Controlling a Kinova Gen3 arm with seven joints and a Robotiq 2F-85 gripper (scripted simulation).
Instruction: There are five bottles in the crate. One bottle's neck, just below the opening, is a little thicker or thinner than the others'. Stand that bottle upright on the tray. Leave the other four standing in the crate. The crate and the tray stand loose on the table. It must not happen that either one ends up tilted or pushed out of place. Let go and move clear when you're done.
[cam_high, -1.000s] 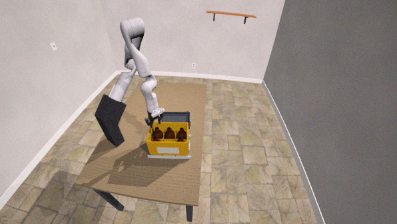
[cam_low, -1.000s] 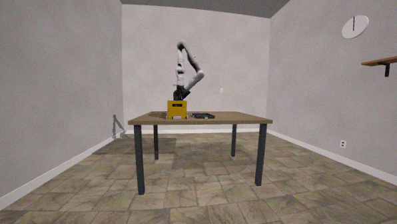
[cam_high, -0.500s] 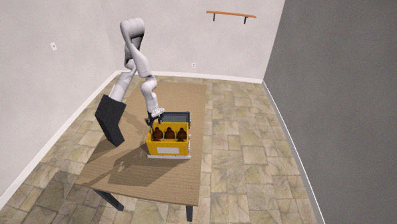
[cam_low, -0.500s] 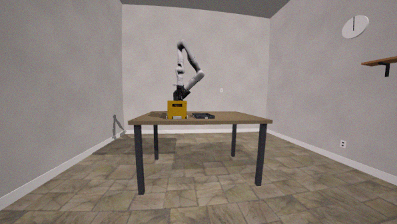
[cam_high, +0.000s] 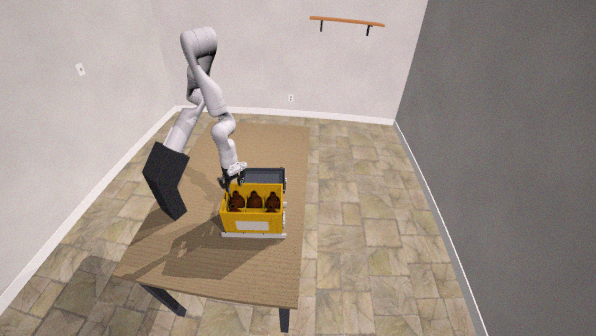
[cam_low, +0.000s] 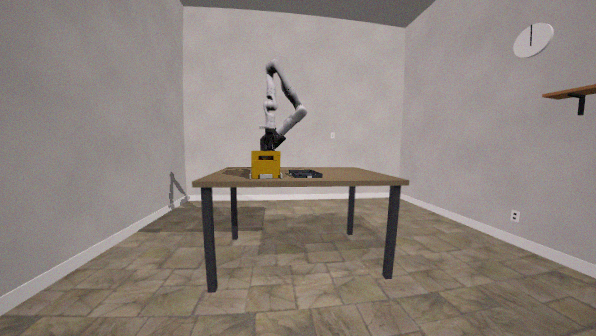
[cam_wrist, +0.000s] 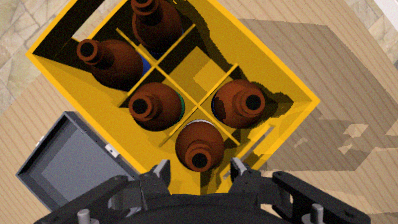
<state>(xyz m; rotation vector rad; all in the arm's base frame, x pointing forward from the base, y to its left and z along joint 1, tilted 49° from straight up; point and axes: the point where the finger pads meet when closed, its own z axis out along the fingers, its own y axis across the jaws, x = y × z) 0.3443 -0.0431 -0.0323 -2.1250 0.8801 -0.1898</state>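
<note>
My hand is 100 mm short of the yellow crate, 30 mm to the left of it and 120 mm above it. Also, from my hand: dark grey tray: 70 mm ahead, 260 mm to the left, 190 mm below.
</note>
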